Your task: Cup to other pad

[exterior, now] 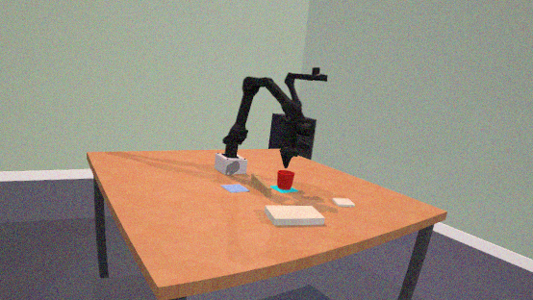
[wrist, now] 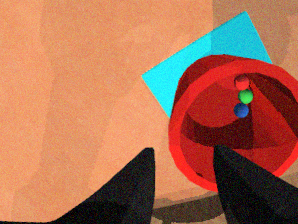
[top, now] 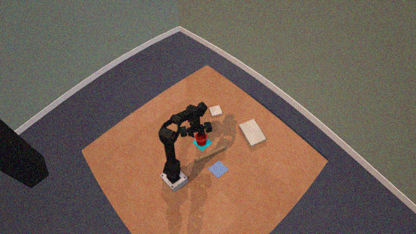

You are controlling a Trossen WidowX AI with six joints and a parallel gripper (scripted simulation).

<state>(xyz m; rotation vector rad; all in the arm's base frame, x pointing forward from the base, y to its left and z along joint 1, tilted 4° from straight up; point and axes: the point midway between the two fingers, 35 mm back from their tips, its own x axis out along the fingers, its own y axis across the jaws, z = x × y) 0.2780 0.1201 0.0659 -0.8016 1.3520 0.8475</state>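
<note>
My gripper tip is now 3 cm short of the red cup, 2 cm to the left of it and 5 cm above it. From my gripper tip the other things lie so: cyan pad: 3 cm ahead, 2 cm to the right, 10 cm below; blue marble: 4 cm ahead, 3 cm to the right, 7 cm below; light blue pad: 2 cm behind, 23 cm to the right, 10 cm below.
</note>
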